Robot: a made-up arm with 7 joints.
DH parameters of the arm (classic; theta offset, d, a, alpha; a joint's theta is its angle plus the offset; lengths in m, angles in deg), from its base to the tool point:
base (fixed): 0 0.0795 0 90
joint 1: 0 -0.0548 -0.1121 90
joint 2: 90 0.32 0.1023 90
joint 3: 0 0.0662 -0.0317 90
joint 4: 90 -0.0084 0.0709 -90
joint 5: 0 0.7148 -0.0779 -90
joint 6: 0 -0.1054 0.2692 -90
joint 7: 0 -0.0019 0.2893 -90
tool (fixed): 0 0.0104 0 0
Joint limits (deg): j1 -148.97..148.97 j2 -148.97..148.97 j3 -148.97..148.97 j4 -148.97..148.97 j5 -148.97..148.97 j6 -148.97..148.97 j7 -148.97..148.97
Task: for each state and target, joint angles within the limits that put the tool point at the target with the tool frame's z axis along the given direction. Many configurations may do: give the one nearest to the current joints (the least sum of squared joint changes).
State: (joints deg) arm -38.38 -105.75 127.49 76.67 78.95 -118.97 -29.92
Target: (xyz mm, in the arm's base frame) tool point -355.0 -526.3 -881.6 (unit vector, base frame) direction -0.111 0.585 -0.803
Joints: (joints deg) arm -78.18 -121.67 148.97 68.62 52.85 -138.33 -13.66
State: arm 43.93 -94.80 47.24 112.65 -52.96 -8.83 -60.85
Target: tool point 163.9 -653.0 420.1 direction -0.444 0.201 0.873
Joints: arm 75.12 -111.00 36.45 112.03 -54.17 -12.33 -44.68
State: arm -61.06 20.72 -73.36 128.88 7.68 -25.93 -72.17
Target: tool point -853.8 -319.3 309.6 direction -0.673 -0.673 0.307
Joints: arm -29.31 -9.11 -94.91 97.40 31.00 -60.38 -110.65
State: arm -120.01 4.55 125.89 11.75 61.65 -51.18 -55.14
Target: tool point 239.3 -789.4 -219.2 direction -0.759 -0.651 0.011
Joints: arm -134.09 17.04 148.97 10.20 46.10 -10.61 1.86
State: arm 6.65 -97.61 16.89 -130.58 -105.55 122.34 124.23
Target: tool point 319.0 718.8 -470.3 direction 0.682 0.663 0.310
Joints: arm 46.01 -110.61 29.35 -134.73 -111.50 92.61 115.12
